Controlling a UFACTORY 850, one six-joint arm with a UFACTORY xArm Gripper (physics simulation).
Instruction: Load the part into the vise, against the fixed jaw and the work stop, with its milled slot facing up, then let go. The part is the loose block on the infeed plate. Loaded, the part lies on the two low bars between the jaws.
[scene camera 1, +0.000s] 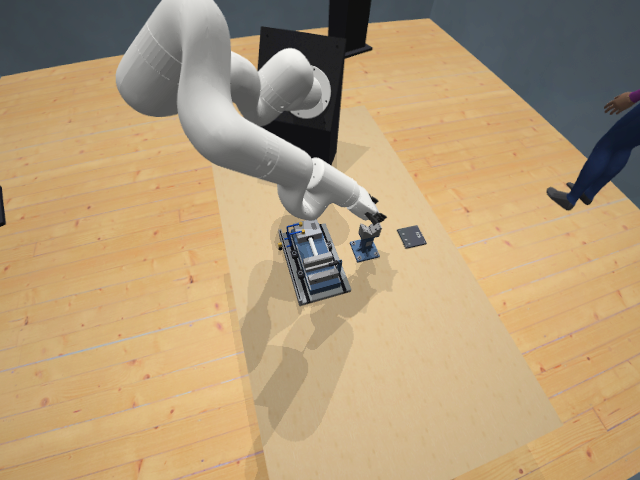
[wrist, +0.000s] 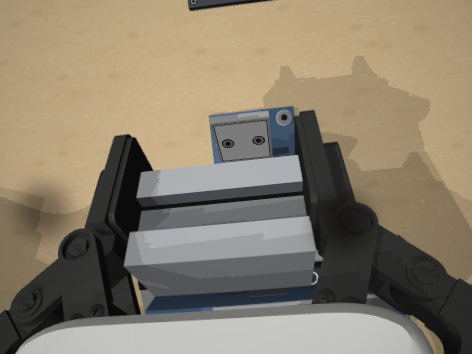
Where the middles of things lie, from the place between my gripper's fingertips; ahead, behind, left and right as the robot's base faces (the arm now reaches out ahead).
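Labels:
Part (wrist: 238, 226): 1 cm above my hand, 1 cm behind, 3 cm to the right of it.

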